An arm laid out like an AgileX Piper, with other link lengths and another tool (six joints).
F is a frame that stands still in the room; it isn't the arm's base.
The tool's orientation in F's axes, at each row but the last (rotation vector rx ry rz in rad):
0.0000 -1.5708 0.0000
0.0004 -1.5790 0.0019
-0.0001 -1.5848 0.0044
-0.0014 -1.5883 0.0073
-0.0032 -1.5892 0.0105
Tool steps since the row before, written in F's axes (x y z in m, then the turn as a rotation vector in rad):
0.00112 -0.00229 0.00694 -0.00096 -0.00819 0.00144
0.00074 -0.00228 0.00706 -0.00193 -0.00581 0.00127
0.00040 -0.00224 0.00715 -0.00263 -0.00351 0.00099
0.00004 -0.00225 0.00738 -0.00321 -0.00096 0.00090
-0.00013 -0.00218 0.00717 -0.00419 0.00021 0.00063
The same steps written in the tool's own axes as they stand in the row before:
0.00694 -0.00229 -0.00112 0.00144 -0.00819 0.00096
0.00705 -0.00229 -0.00079 0.00128 -0.00581 0.00193
0.00714 -0.00226 -0.00049 0.00102 -0.00351 0.00263
0.00737 -0.00229 -0.00016 0.00095 -0.00095 0.00320
0.00715 -0.00224 0.00001 0.00071 0.00022 0.00418

